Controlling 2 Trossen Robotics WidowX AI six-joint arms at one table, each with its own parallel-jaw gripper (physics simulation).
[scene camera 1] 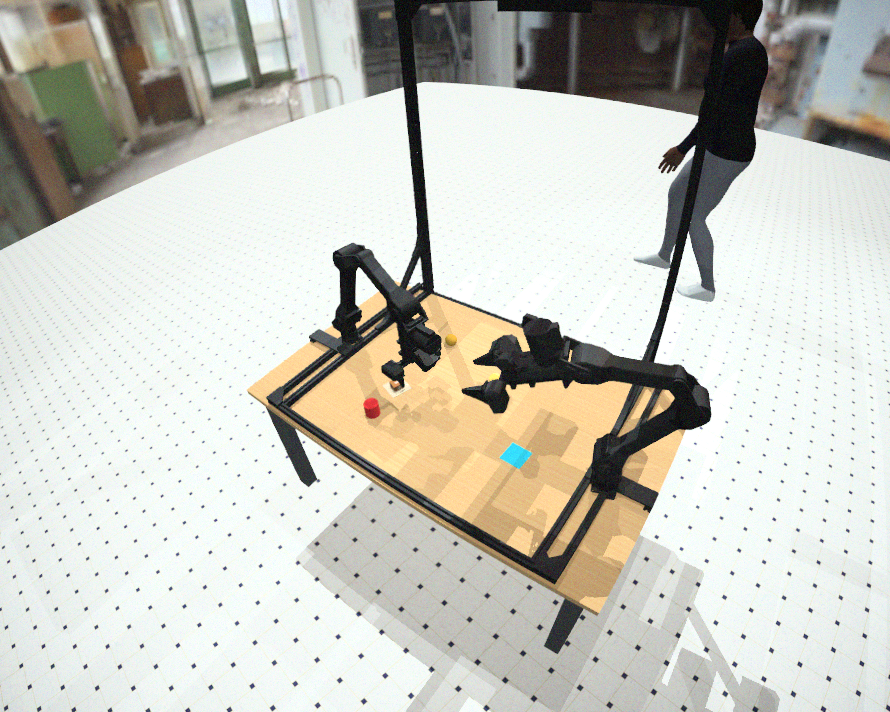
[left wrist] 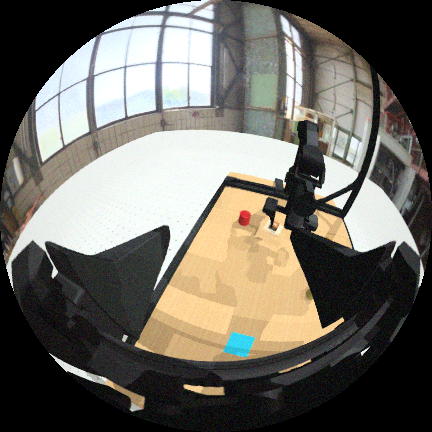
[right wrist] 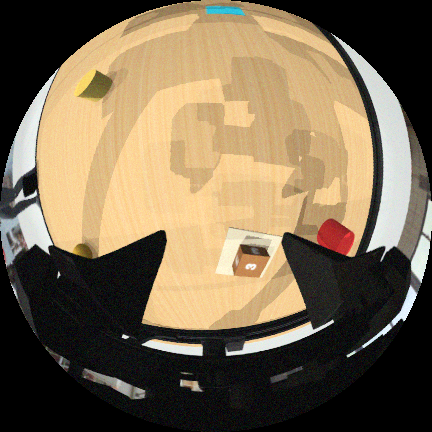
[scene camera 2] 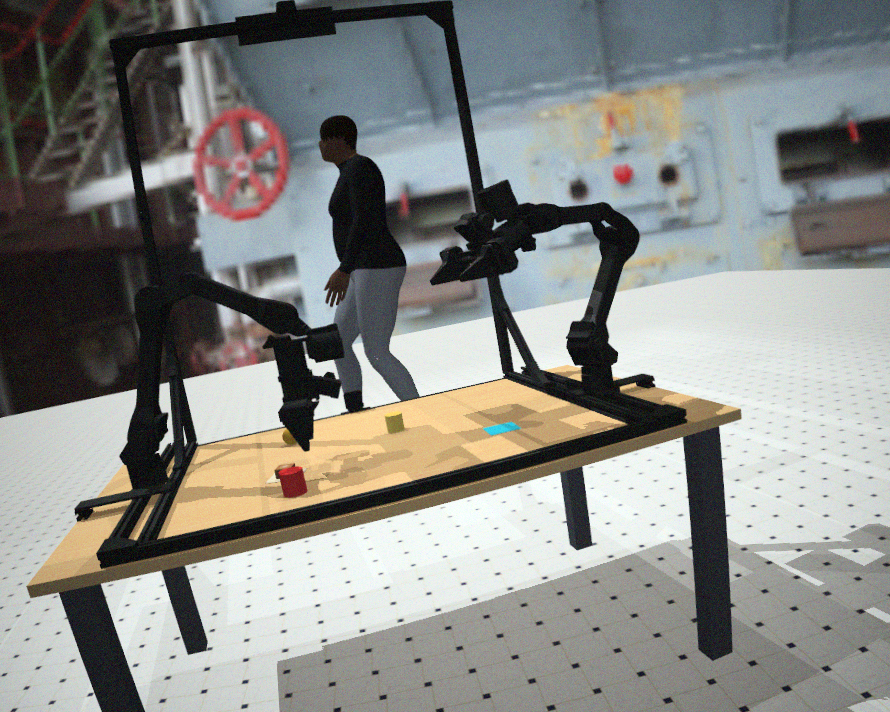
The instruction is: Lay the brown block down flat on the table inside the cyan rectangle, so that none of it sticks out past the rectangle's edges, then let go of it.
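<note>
The brown block, with a white 3 on one face, rests on a pale cream square. The cyan rectangle lies bare on the table, at the top edge of the right wrist view. My right gripper is open above the table near the block, pointing down; in the right wrist view the block shows between and below its fingertips. Part of the block is hidden by a finger in scene camera 1. My left gripper is open and empty, high above the table.
A red cylinder stands close to the cream square. A yellow cylinder and an orange-yellow ball are farther back. A black frame rail runs along the table's front edge.
</note>
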